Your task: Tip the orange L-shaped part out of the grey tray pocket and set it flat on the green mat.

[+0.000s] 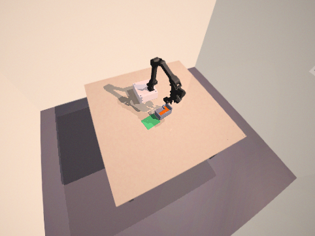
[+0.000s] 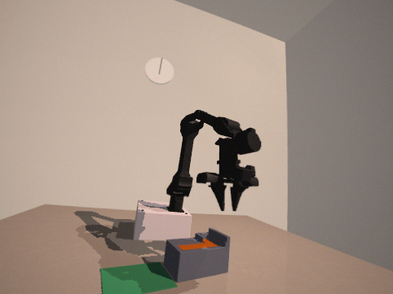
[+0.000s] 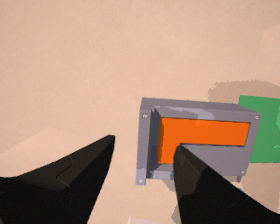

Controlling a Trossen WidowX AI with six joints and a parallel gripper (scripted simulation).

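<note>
My gripper tip is now 110 mm above the orange L-shaped part, 70 mm to the left of it and 20 mm past it. The rest, counted from my gripper tip: green mat 230 mm to the right, 170 mm below, 10 mm ahead.
</note>
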